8 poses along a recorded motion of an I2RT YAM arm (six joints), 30 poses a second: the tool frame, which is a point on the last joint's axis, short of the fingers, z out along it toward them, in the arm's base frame.
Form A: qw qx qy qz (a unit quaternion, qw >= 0); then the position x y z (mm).
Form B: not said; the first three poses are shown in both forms.
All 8 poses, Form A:
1: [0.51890 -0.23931 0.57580 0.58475 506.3 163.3 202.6]
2: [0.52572 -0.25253 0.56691 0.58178 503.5 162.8 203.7]
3: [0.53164 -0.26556 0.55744 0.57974 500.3 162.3 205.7]
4: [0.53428 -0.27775 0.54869 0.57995 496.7 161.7 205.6]
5: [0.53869 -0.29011 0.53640 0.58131 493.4 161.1 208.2]
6: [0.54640 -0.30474 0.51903 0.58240 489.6 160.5 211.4]
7: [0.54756 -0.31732 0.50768 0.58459 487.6 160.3 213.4]
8: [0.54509 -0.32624 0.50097 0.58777 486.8 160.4 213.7]
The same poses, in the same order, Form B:
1: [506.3 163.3 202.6 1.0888 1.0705 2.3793]
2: [503.5 162.8 203.7 1.0431 1.0971 2.3474]
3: [500.3 162.3 205.7 0.9927 1.1212 2.3128]
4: [496.7 161.7 205.6 0.9486 1.1396 2.2883]
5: [493.4 161.1 208.2 0.8818 1.1560 2.2441]
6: [489.6 160.5 211.4 0.7782 1.1736 2.1669]
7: [487.6 160.3 213.4 0.7155 1.1863 2.1299]
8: [486.8 160.4 213.7 0.6855 1.1935 2.1218]
